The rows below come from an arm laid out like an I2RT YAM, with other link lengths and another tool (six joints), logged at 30 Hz.
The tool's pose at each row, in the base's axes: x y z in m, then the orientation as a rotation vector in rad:
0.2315 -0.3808 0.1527 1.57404 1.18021 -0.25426
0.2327 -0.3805 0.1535 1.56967 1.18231 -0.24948
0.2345 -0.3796 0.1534 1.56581 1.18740 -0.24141
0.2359 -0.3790 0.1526 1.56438 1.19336 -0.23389
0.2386 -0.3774 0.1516 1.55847 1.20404 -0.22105
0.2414 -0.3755 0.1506 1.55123 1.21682 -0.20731
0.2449 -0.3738 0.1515 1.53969 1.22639 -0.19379
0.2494 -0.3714 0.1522 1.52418 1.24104 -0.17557
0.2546 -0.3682 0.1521 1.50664 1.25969 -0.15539
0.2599 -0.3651 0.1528 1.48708 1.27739 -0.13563
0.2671 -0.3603 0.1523 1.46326 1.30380 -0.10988
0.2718 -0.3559 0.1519 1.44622 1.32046 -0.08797
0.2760 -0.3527 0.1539 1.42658 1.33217 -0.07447
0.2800 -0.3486 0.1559 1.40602 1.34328 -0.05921
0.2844 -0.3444 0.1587 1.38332 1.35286 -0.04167
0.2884 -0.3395 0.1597 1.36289 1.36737 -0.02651
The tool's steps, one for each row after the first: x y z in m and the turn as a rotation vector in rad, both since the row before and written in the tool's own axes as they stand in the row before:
0.0002 0.0015 -0.0001 -0.00542 0.00235 -0.00061
0.0014 0.0014 0.0000 -0.00607 0.00621 -0.00067
0.0015 0.0006 0.0004 -0.00370 0.00733 -0.00055
0.0029 0.0016 0.0002 -0.00895 0.01171 -0.00255
0.0031 0.0018 0.0000 -0.00998 0.01318 -0.00389
0.0020 0.0035 -0.0002 -0.01379 0.00958 -0.00379
0.0030 0.0042 -0.0001 -0.01811 0.01423 -0.00614
0.0042 0.0044 0.0000 -0.01969 0.01748 -0.00838
0.0037 0.0050 0.0000 -0.02106 0.01618 -0.00892
0.0062 0.0060 0.0003 -0.02514 0.02425 -0.01281
0.0049 0.0042 -0.0005 -0.01996 0.01777 -0.00633
0.0023 0.0051 -0.0006 -0.01880 0.00943 -0.00887
0.0028 0.0052 -0.0013 -0.02041 0.00978 -0.00817
0.0024 0.0061 -0.0013 -0.02341 0.00938 -0.00733
0.0039 0.0049 -0.0012 -0.01921 0.01265 -0.00992

